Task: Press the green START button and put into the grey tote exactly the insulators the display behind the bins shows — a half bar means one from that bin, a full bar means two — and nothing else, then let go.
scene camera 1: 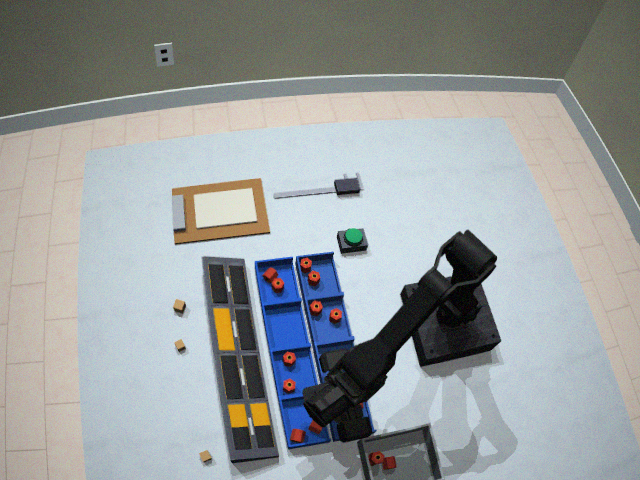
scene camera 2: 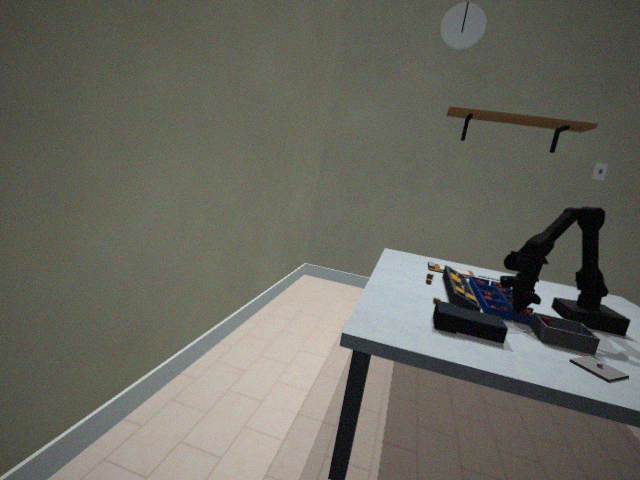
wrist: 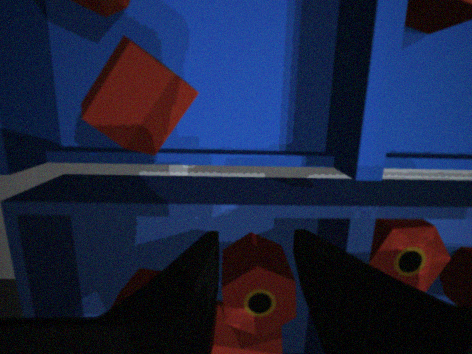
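Note:
My gripper (scene camera 1: pixel 353 424) (scene camera 2: pixel 520 307) (wrist: pixel 256 241) is open and low inside the near end of the right blue bin (scene camera 1: pixel 330 290). In the wrist view its dark fingers stand on either side of a red insulator (wrist: pixel 259 281) with a yellow-ringed hole, with gaps on both sides. A second insulator (wrist: pixel 396 249) lies to its right. Another insulator (wrist: pixel 134 98) lies on its side in the left blue bin (scene camera 1: pixel 285 324) beyond the divider. The grey tote (scene camera 1: pixel 430 448) holds two insulators (scene camera 1: pixel 376 458) (scene camera 1: pixel 390 463). The display (scene camera 1: pixel 242 376) shows one half bar and one full bar in yellow. The green button (scene camera 1: pixel 353 236) sits behind the bins.
A brown clipboard (scene camera 1: pixel 220 210) and a grey sliding tool (scene camera 1: pixel 318 190) lie at the back. Small wooden cubes (scene camera 1: pixel 179 306) lie left of the display. The arm's base (scene camera 1: pixel 456 333) stands right of the bins. A dark box (scene camera 2: pixel 468 321) sits near the table's front edge.

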